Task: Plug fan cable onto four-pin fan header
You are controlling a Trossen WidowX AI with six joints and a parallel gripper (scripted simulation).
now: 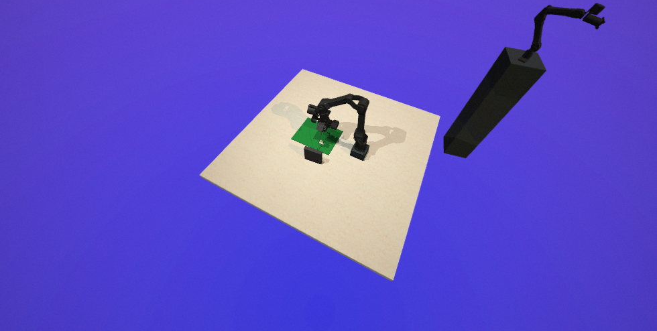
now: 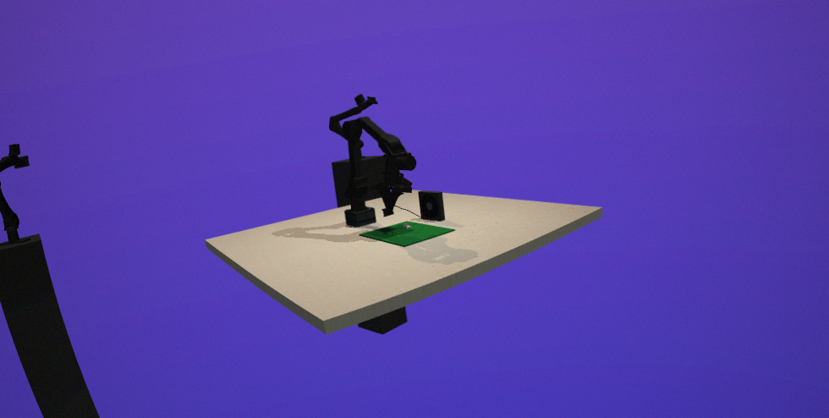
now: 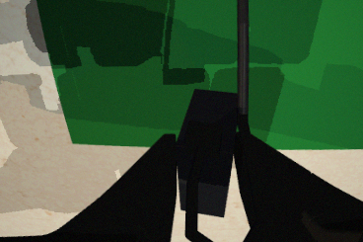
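My gripper tip is 11 cm above the green board, 6 cm short of it and 1 cm to the right of it. Round my gripper tip: black fan plug (1 cm to the right); then black fan (22 cm to the left, 3 cm below, 2 cm ahead); then header (9 cm below, 8 cm to the left, 1 cm ahead).
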